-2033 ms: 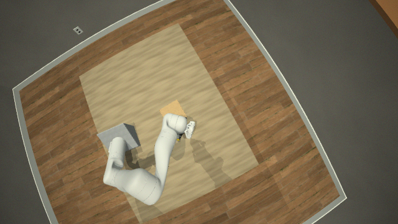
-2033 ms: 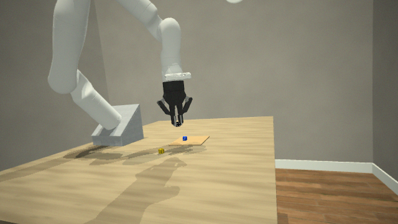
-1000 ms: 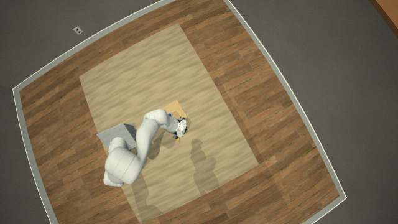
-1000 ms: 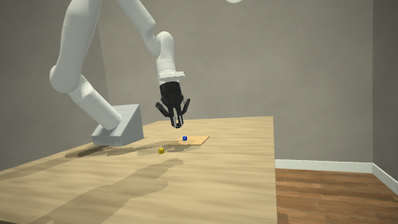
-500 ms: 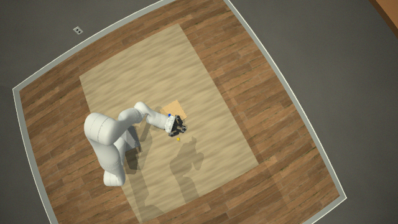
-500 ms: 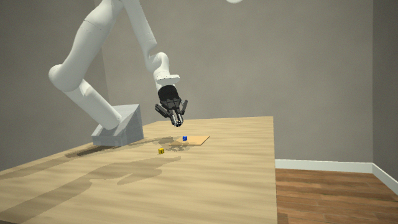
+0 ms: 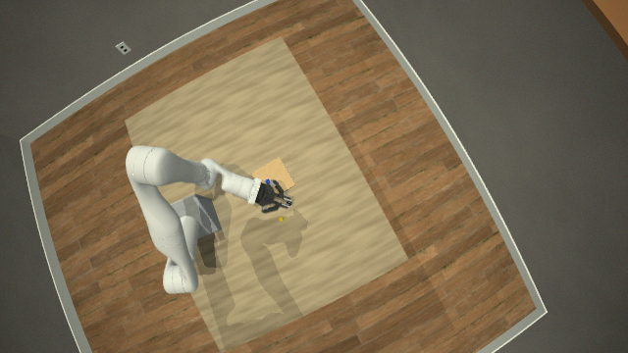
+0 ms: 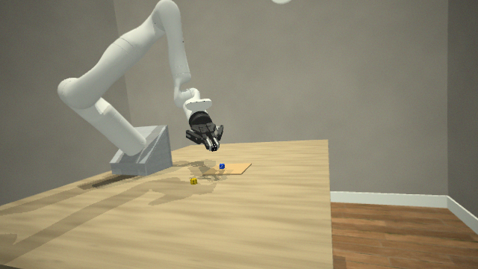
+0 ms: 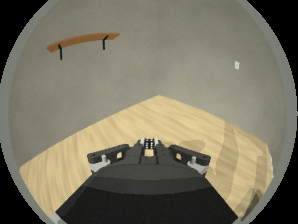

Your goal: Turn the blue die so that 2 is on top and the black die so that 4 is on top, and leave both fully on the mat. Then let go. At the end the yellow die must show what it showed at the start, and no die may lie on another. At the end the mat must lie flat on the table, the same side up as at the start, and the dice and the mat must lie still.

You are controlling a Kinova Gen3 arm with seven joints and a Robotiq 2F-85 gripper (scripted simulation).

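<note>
The yellow die is 11 cm below my hand, 5 cm behind it and 4 cm to the right of it. The rest, counted from my hand: black die (1 cm to the right, 1 cm below, 1 cm ahead); tan mat (13 cm to the left, 11 cm below, 2 cm behind); blue die (12 cm to the left, 10 cm below, 4 cm behind).
</note>
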